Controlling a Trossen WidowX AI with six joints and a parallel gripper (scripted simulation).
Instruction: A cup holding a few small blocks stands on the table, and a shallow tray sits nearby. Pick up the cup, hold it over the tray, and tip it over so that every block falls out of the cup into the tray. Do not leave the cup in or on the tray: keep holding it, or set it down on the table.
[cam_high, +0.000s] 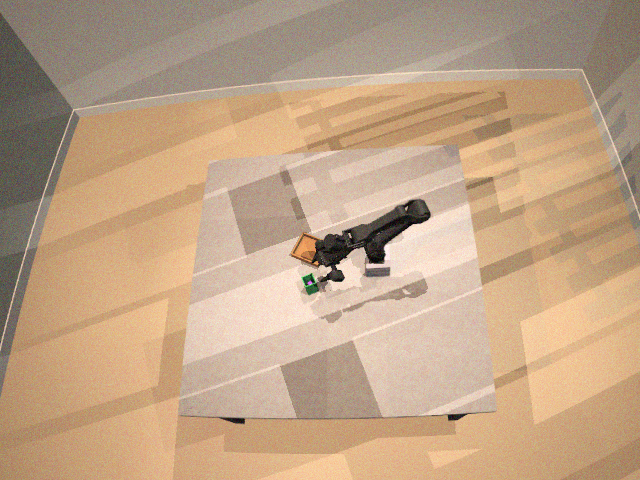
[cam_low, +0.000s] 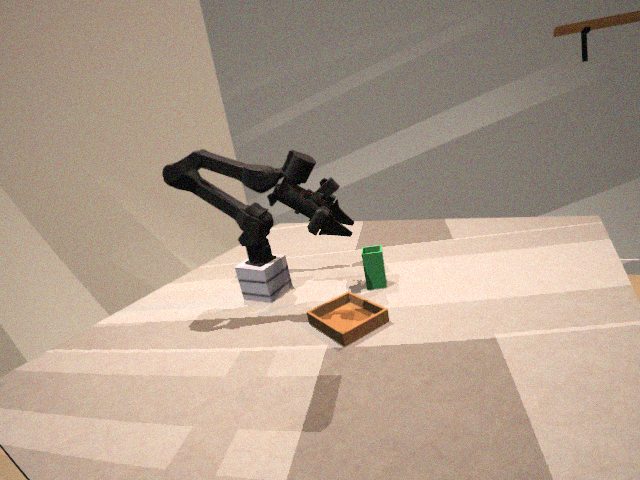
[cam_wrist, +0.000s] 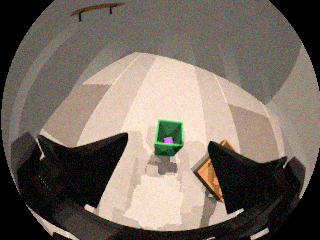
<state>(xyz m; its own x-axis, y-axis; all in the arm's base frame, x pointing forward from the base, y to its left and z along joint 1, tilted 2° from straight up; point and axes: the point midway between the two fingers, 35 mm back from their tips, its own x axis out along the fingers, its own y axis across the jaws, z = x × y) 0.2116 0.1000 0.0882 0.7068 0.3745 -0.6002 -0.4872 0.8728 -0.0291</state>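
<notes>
Right now the purple block is 4 cm ahead of my gripper tip, 1 cm to the left of it and 11 cm below it. Also, from my gripper tip: orange block (3 cm ahead, 1 cm to the left, 14 cm below); then green cup (4 cm ahead, 1 cm to the left, 13 cm below); then red block (3 cm ahead, 1 cm to the left, 13 cm below).
</notes>
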